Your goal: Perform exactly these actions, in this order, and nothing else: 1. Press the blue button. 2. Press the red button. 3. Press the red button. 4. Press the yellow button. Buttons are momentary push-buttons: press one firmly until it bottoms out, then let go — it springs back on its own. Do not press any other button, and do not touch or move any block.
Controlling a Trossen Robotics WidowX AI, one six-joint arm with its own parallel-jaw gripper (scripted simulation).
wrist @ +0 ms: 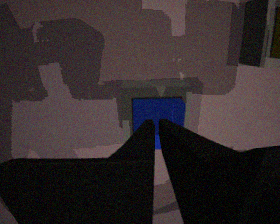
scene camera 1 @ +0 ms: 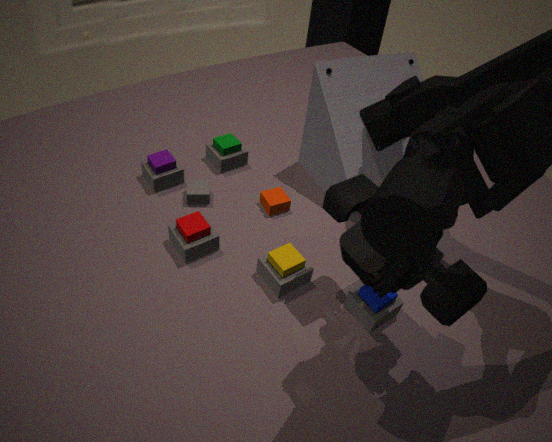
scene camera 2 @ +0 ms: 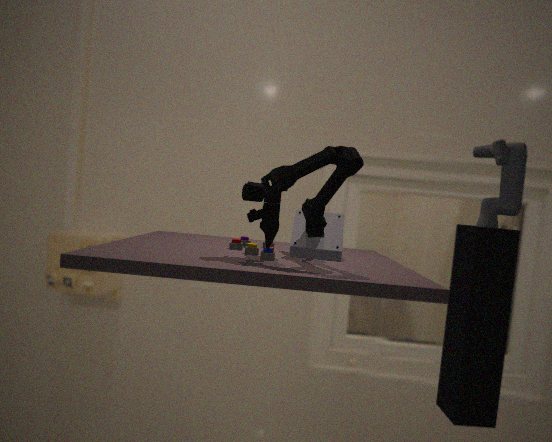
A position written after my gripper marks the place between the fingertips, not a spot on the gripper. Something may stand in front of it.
My gripper shows in the wrist view [155, 126], in scene camera 1 [379, 293] and in scene camera 2 [267, 248].
